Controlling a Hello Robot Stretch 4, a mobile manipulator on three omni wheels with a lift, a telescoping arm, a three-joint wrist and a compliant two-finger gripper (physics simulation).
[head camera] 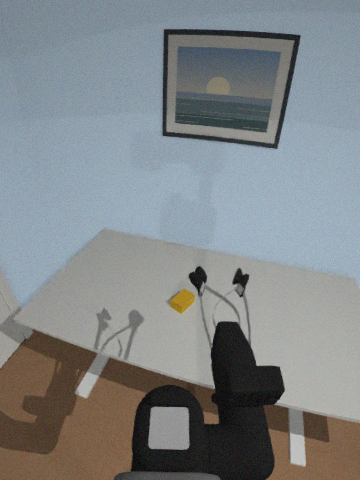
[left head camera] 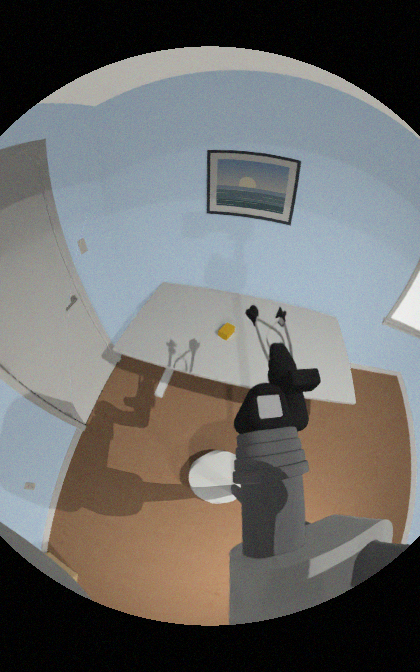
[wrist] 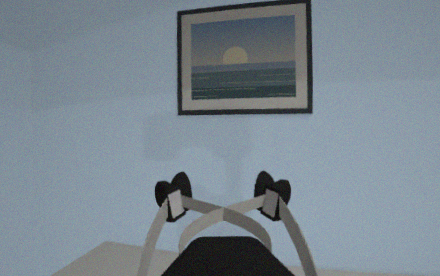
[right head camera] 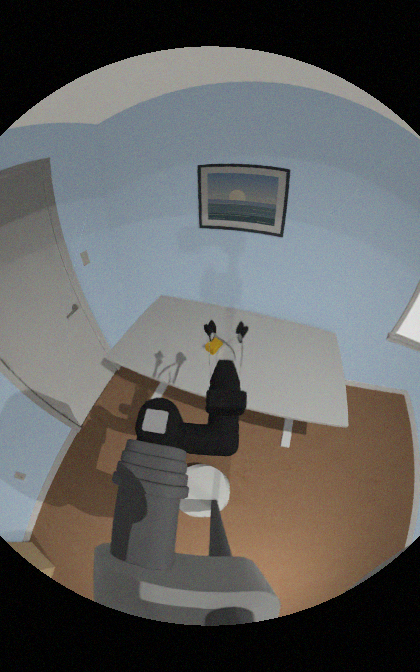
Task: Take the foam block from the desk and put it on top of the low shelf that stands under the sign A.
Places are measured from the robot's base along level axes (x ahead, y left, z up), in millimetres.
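Pixels of known places: gripper, fingertip midpoint: (head camera: 218, 270) (wrist: 222, 187).
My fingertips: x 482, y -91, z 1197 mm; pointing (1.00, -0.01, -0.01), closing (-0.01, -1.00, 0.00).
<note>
Behind a point stands the place of what it marks.
The foam block (head camera: 182, 301) @(x 808, y -42, z 737 mm) (left head camera: 226, 331) (right head camera: 213, 345) is a small yellow block lying on the light grey desk (head camera: 135, 270) @(x 1044, y 193, z 692 mm) (left head camera: 165, 310) (right head camera: 300, 370) (wrist: 107, 257) @(x 1274, y 386, z 692 mm). My gripper (head camera: 220, 281) @(x 482, y -91, z 1197 mm) (left head camera: 267, 315) (right head camera: 226, 330) (wrist: 222, 187) @(x 482, y -91, z 1197 mm) is open and empty, its fingers pointing toward the wall above the desk. In the head view the block lies left of the fingers; in the right head view it shows behind the left finger. The block does not show in the wrist view. The low shelf and the sign A do not show in these views.
A framed sunset picture (head camera: 227, 90) @(x 1283, y -201, z 1511 mm) (left head camera: 253, 187) (right head camera: 243, 200) (wrist: 245, 60) @(x 1283, y -201, z 1503 mm) hangs above the desk. A grey door (left head camera: 35, 290) (right head camera: 40, 300) stands at the left. A round white object (left head camera: 212, 475) (right head camera: 205, 487) is on the floor below the arm.
</note>
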